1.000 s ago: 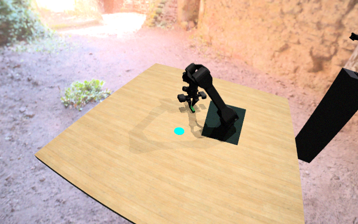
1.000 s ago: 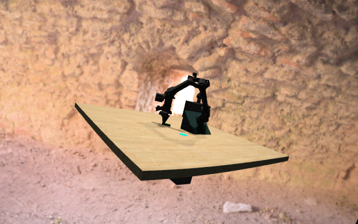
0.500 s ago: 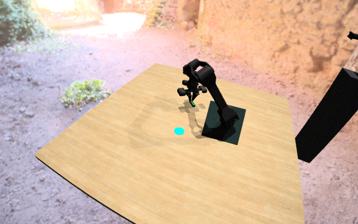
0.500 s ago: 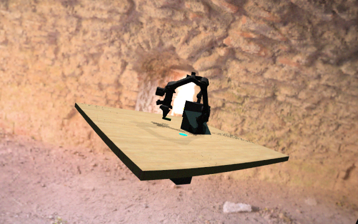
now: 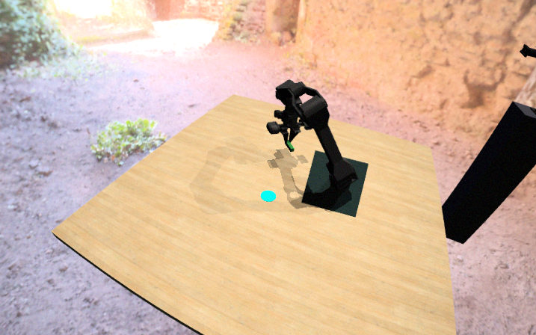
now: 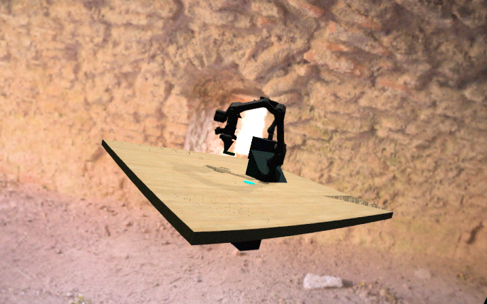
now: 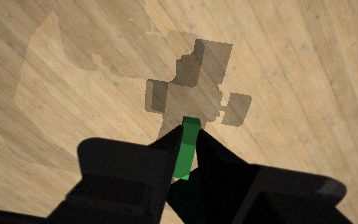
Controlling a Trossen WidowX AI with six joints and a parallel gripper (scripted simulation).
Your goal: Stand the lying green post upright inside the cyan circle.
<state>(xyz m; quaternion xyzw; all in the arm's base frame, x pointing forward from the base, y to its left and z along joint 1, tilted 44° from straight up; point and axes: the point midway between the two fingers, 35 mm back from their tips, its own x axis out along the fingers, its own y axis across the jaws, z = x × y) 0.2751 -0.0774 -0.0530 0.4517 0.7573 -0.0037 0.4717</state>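
The cyan circle lies 30 mm behind my gripper tip, 230 mm to the left of it and 100 mm below it. From my gripper tip the other things lie so: green post (20 mm behind, 20 mm to the left).
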